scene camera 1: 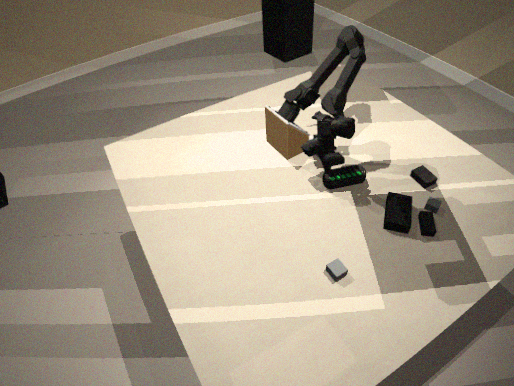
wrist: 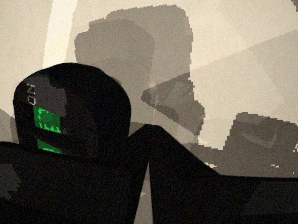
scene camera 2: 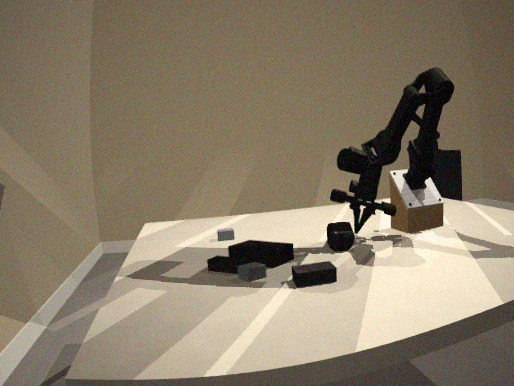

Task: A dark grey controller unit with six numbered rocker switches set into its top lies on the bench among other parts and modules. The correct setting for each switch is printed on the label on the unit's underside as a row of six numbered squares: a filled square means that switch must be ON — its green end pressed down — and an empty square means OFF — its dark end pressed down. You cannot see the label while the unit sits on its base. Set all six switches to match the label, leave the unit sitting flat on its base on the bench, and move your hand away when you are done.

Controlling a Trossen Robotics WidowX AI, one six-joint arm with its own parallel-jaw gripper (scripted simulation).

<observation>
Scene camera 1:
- my gripper: 326, 172
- black block: 397, 218
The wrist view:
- my gripper: 151, 132
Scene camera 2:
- my gripper: 355, 233
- black block: 272, 254
</observation>
